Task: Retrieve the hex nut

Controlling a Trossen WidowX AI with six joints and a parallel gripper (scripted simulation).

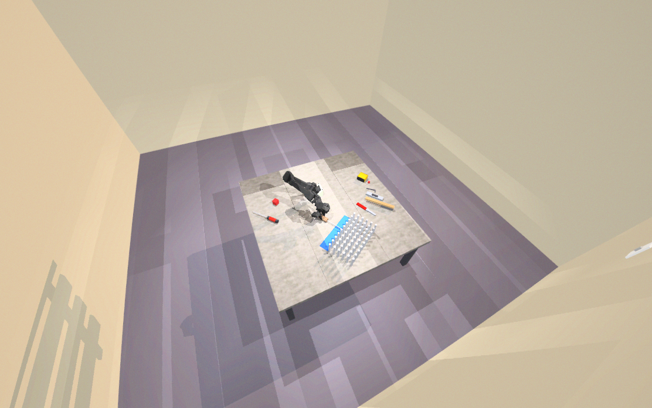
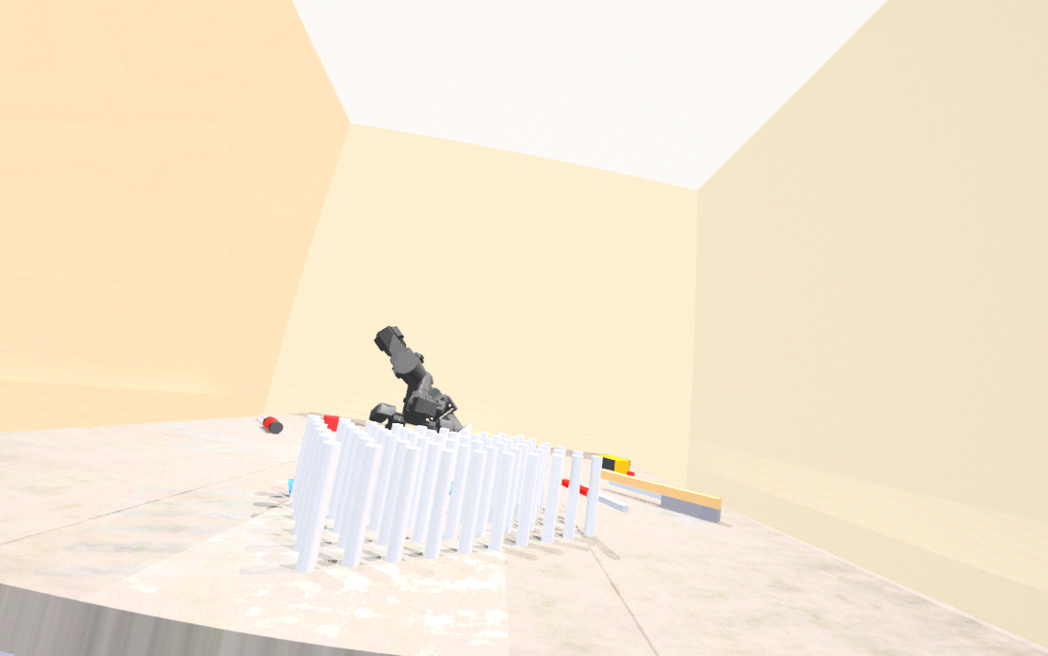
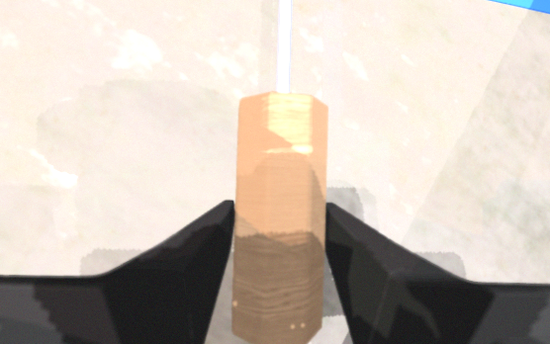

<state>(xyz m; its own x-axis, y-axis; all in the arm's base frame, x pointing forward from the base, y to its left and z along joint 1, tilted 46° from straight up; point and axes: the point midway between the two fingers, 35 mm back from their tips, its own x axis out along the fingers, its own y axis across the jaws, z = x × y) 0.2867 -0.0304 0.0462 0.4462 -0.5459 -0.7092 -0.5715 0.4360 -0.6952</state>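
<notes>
The tool with pale metal rod lies 80 mm ahead of my gripper tip and 60 mm to the left of it. From my gripper tip the other things lie so: red-handled tool (20 mm ahead, 410 mm to the left, 10 mm below); then blue taped strip (160 mm ahead, 70 mm to the left, 20 mm below); then red block (300 mm behind, 350 mm to the right).
</notes>
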